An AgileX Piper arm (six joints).
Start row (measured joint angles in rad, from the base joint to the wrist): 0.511, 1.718, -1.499, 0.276, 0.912, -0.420
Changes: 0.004, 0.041, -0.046, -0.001, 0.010, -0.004; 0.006, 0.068, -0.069, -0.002, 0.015, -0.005; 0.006, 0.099, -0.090, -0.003, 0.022, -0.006; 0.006, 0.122, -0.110, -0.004, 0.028, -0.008; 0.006, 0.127, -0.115, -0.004, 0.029, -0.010; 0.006, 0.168, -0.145, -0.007, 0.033, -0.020; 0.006, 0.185, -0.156, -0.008, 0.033, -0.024; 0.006, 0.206, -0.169, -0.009, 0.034, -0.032; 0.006, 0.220, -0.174, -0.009, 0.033, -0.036; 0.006, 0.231, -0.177, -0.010, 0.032, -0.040; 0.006, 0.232, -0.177, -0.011, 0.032, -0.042; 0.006, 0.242, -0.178, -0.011, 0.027, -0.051; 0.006, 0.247, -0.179, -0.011, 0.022, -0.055; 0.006, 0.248, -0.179, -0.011, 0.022, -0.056; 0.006, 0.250, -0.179, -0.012, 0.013, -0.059; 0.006, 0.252, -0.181, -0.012, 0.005, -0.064
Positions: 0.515, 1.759, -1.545, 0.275, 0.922, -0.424; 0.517, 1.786, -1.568, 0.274, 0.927, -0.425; 0.517, 1.817, -1.589, 0.273, 0.934, -0.426; 0.517, 1.840, -1.609, 0.272, 0.940, -0.428; 0.517, 1.845, -1.614, 0.272, 0.941, -0.430; 0.517, 1.886, -1.644, 0.269, 0.945, -0.440; 0.517, 1.903, -1.655, 0.268, 0.945, -0.444; 0.517, 1.924, -1.668, 0.267, 0.946, -0.452; 0.517, 1.938, -1.673, 0.267, 0.945, -0.456; 0.517, 1.949, -1.676, 0.266, 0.944, -0.460; 0.517, 1.950, -1.676, 0.265, 0.944, -0.462; 0.517, 1.960, -1.677, 0.265, 0.939, -0.471; 0.517, 1.965, -1.678, 0.265, 0.934, -0.475; 0.517, 1.966, -1.678, 0.265, 0.934, -0.476; 0.517, 1.968, -1.678, 0.264, 0.925, -0.479; 0.517, 1.970, -1.680, 0.264, 0.917, -0.484
